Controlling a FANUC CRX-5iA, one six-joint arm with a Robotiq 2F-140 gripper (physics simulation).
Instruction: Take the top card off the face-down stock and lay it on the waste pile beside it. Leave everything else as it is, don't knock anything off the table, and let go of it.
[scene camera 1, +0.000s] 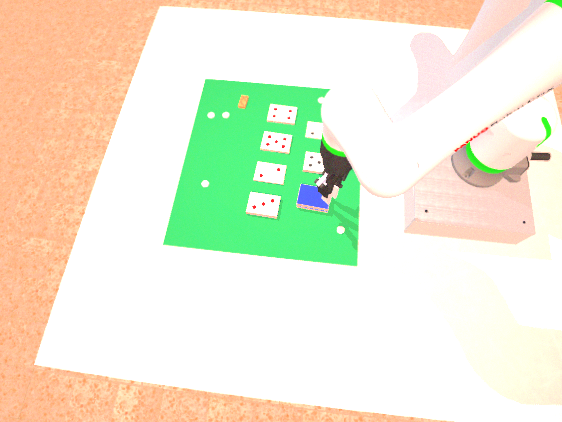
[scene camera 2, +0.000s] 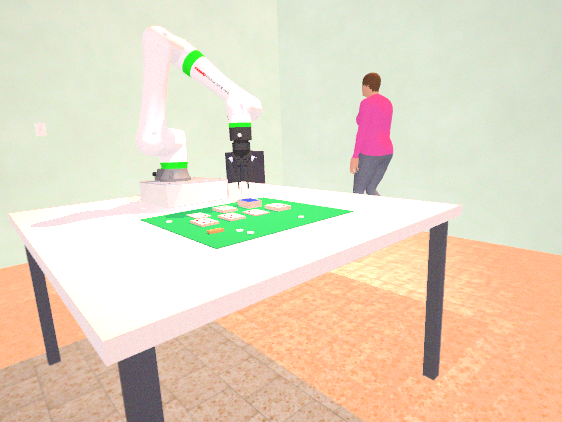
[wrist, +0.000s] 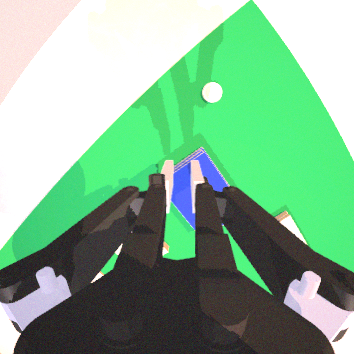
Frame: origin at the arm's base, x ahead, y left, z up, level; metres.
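Where they show: gripper, fingertip midpoint: (scene camera 1: 329, 197) (scene camera 2: 244, 196) (wrist: 181, 171); arm's base, link origin: (scene camera 1: 477, 163) (scene camera 2: 175, 180).
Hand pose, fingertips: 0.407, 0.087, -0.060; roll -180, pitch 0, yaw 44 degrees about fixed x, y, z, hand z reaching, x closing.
Observation:
Things, the pixels of their top centre, and the offset from my fingertips, as dx, dy, dz. Level surfaces: height alone.
- face-down stock, top centre: (wrist: 202, 197) (scene camera 1: 314, 196) (scene camera 2: 249, 200) +0.041, -0.008, -0.009
- green mat, surface height: dz -0.037
- white disc, top centre: (wrist: 212, 91) (scene camera 1: 340, 229) -0.034, +0.083, -0.032
- small orange block, top centre: (scene camera 1: 243, 101) +0.270, -0.357, -0.028
The face-down stock (scene camera 1: 312, 196) (scene camera 2: 249, 201) (wrist: 212, 172) is a blue-topped stack near the mat's robot-side edge. Beside it lie two face-up piles: one with black pips (scene camera 1: 312, 162) (scene camera 2: 225, 208) and one with three red pips (scene camera 1: 263, 205) (scene camera 2: 277, 206) (wrist: 293, 231). I cannot tell for certain which is the waste pile. My gripper (scene camera 1: 329, 194) (scene camera 2: 243, 187) (wrist: 181, 171) hangs above the stock's robot-side part. Its fingers are nearly together, with a narrow gap and no card visible between them. In the wrist view the fingers hide part of the stock.
More face-up piles (scene camera 1: 270, 173) (scene camera 1: 276, 142) (scene camera 1: 282, 114) (scene camera 1: 314, 130) lie on the green mat (scene camera 1: 225, 220) (scene camera 2: 310, 210). A white disc (scene camera 1: 340, 230) (wrist: 212, 92) lies near the stock. Other discs (scene camera 1: 205, 183) (scene camera 1: 211, 115) and a small orange block (scene camera 1: 243, 101) lie farther off.

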